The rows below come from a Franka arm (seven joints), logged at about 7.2 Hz.
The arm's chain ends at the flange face. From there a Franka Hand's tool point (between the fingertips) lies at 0.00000 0.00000 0.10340 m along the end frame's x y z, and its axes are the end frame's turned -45 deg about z.
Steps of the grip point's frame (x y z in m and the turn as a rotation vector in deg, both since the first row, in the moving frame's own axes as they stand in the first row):
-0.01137, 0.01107, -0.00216, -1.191, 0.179, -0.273
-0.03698, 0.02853, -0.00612, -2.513, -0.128, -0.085
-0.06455, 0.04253, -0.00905, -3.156, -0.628, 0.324
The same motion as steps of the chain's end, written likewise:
-0.00196, 0.01458, -0.00214, -0.716, 0.969, -0.273
-0.00902, 0.04296, -0.00602, -1.867, 1.686, -0.085
-0.01878, 0.07088, -0.00889, -2.676, 1.788, 0.324

